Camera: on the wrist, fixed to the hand. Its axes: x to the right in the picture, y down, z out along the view.
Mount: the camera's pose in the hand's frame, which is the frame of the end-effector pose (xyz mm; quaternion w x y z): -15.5 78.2 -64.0 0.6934 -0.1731 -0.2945 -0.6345
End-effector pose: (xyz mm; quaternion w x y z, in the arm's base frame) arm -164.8 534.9 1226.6 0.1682 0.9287 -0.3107 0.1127
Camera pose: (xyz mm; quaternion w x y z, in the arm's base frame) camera -231.7 509.1 1299.4 0.2574 0.8451 0.3048 -0.3558
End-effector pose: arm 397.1 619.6 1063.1 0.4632 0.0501 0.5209 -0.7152
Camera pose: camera 435.5 677.5 988.1 0.0295 -0.5866 0.3804 -0.7144
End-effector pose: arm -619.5 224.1 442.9 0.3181 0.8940 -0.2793 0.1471
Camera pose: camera -683.7 221.9 522.4 0.3864 0.7853 0.2544 -0.4114
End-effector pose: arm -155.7 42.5 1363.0 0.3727 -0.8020 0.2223 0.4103
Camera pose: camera -184.7 -55.4 1367.9 0.4454 -0.6408 -0.5355 0.3227
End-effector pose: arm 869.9 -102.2 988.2 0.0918 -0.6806 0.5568 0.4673
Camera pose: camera 839.0 -161.5 1065.5 0.4063 -0.7034 -0.1537 0.5626
